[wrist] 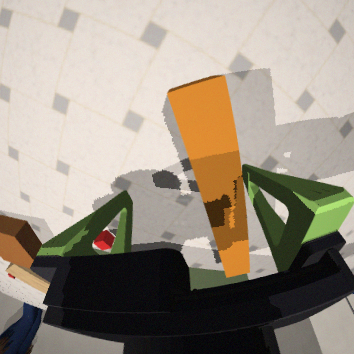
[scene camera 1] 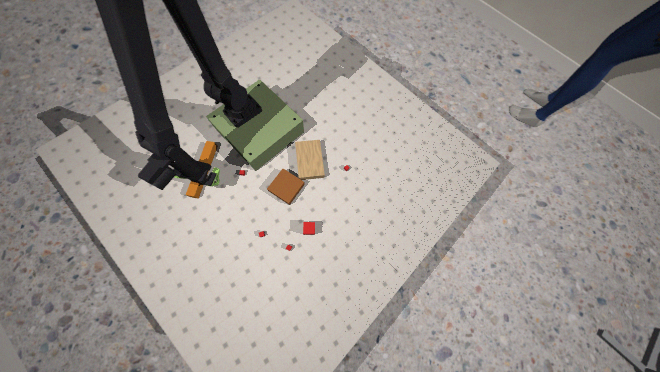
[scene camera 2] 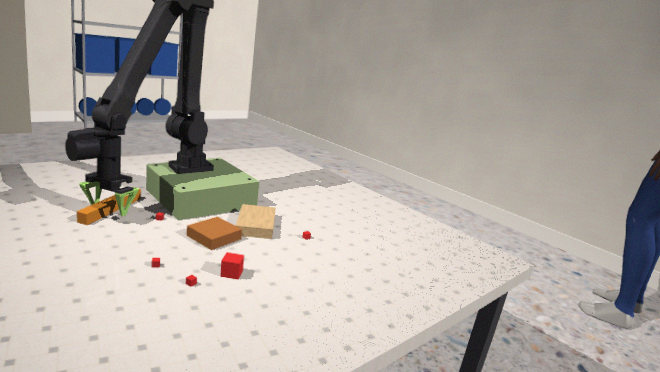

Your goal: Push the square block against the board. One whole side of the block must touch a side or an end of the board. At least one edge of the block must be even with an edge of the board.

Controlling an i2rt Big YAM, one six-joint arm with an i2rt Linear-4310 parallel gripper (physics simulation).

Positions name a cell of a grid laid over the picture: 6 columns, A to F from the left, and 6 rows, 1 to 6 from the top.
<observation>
gripper: wrist D4; scene camera 1 B3; scene camera 2 A4
</observation>
